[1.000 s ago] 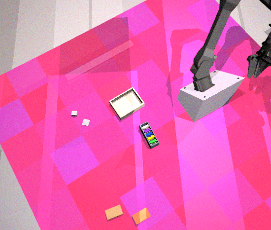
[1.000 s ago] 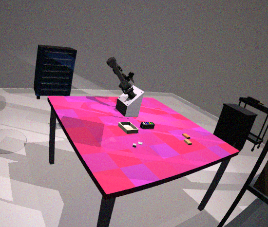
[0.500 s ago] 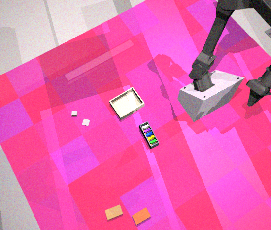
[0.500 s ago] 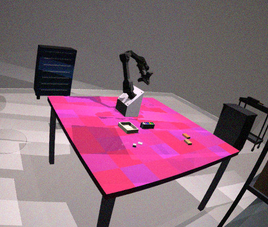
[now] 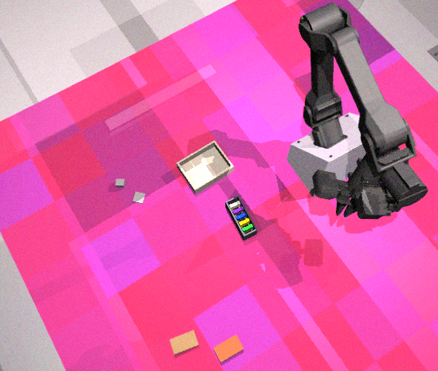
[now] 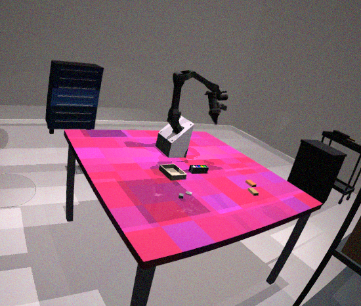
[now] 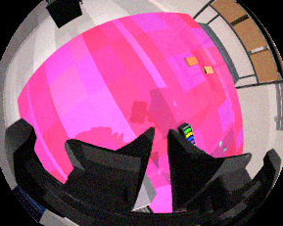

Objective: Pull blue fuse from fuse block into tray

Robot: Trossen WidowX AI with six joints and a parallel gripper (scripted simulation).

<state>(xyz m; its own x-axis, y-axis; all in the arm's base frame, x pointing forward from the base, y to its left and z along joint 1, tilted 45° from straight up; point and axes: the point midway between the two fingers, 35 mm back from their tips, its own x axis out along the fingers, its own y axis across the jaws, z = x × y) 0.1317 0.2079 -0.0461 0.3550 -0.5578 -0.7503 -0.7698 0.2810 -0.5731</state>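
Right now my gripper tip is 23 cm above the blue fuse, 18 cm to the left of it and 14 cm short of it. From my gripper tip the other things lie so: tray (36 cm to the right, 26 cm below, 14 cm ahead).
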